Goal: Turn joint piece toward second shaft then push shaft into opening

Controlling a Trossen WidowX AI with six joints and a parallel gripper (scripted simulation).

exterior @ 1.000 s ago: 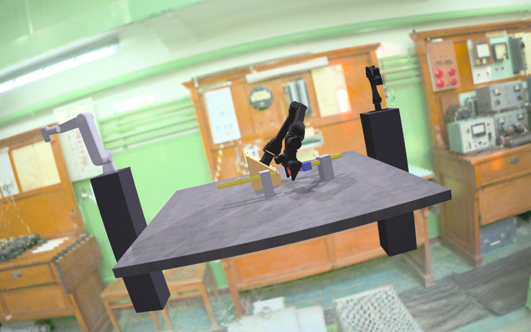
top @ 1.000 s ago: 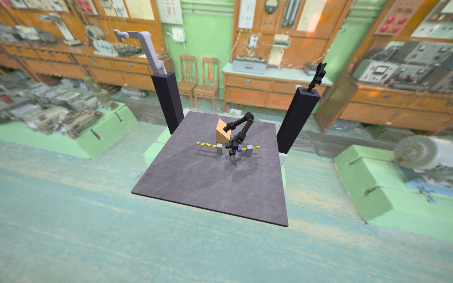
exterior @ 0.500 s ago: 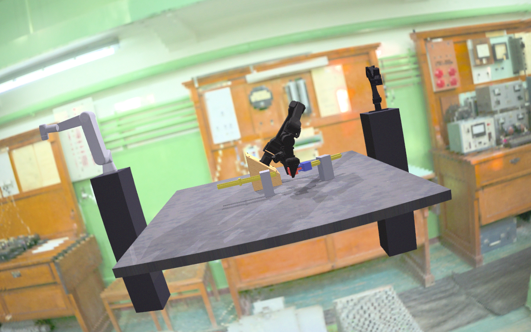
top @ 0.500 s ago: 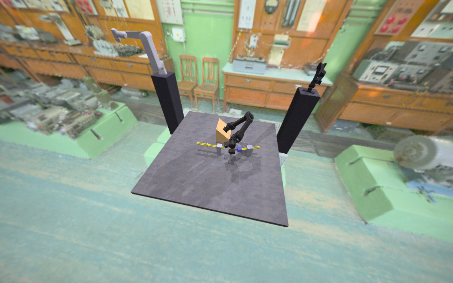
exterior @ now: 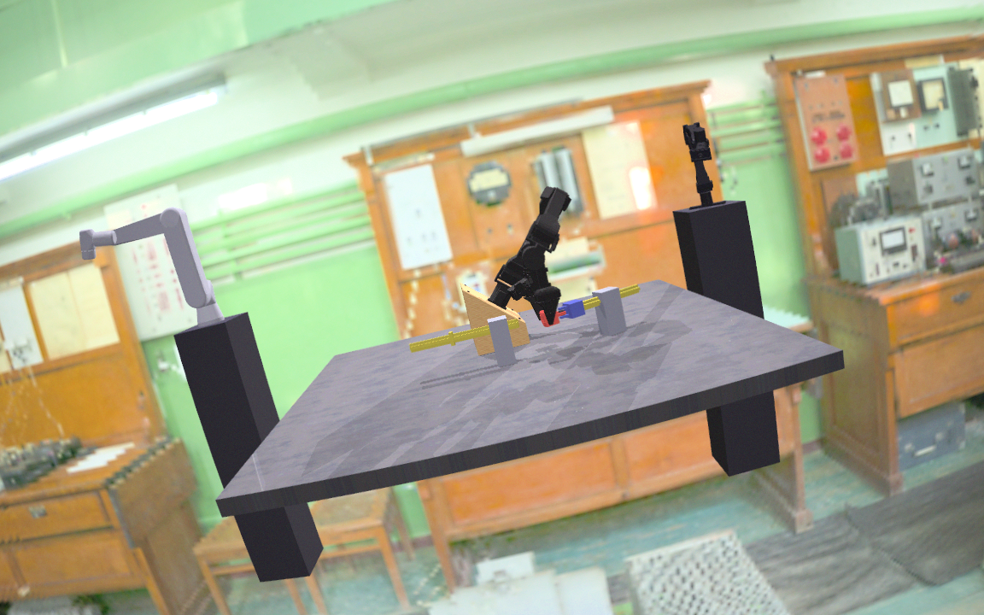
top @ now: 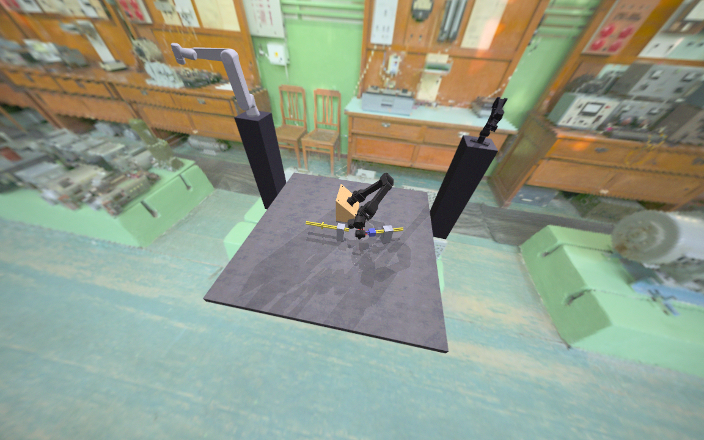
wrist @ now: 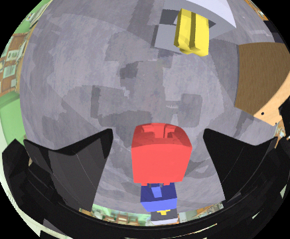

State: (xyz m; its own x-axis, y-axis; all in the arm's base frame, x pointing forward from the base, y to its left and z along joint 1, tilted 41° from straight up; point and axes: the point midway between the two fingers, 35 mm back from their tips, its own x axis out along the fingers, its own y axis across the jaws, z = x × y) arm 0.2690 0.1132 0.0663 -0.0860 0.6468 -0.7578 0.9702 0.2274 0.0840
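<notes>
My gripper tip is now 20 mm to the right of the red square joint piece and 10 mm below it.
</notes>
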